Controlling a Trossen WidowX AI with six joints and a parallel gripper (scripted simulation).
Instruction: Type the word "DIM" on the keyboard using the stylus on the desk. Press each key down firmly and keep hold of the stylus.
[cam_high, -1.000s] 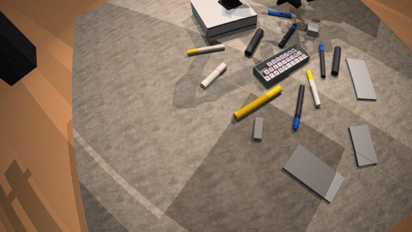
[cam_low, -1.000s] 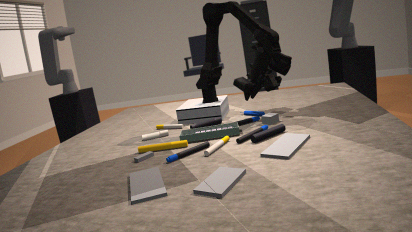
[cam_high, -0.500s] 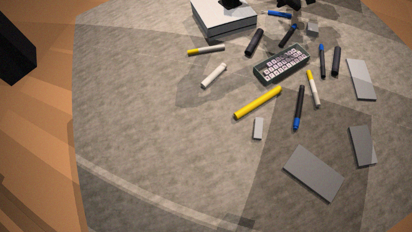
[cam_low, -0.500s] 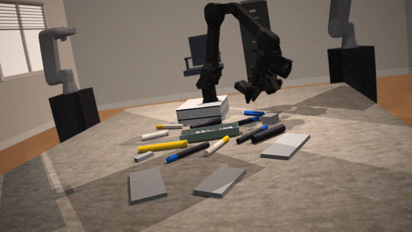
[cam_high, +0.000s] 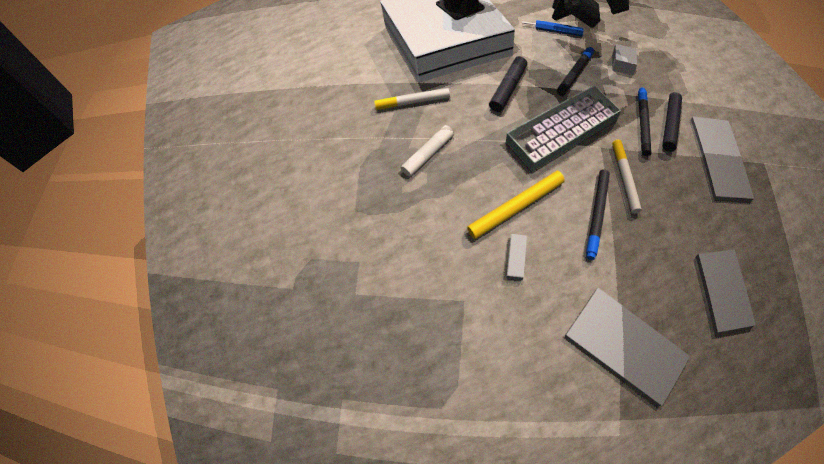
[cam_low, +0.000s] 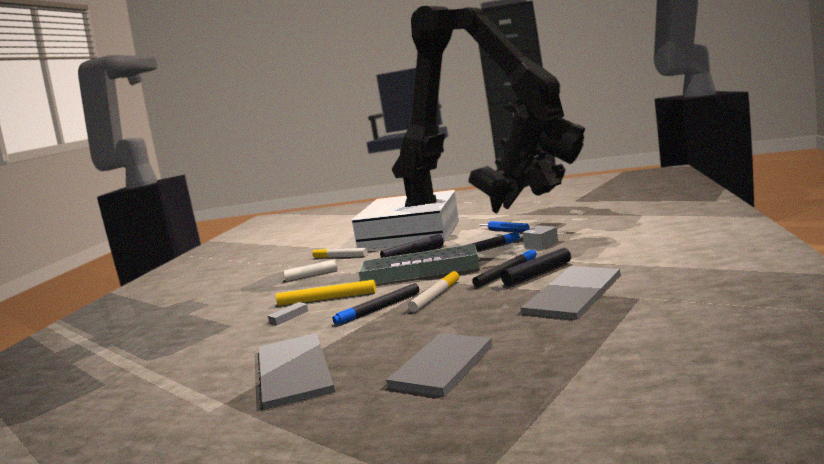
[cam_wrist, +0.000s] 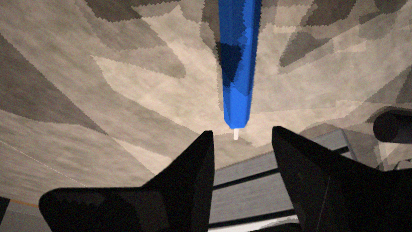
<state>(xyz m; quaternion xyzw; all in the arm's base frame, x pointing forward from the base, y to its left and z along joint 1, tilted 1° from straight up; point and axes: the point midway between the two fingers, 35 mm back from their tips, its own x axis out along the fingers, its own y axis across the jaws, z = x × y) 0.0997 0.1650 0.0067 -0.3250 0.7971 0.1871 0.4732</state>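
My gripper tip is 10 mm past the blue stylus, 10 mm to the left of it and 30 mm above it. Also, from my gripper tip: D key: 200 mm ahead, 100 mm to the right, 30 mm below; yellow cylinder: 260 mm ahead, 310 mm to the right, 30 mm below; small grey cube: 140 mm ahead, 50 mm to the left, 30 mm below.
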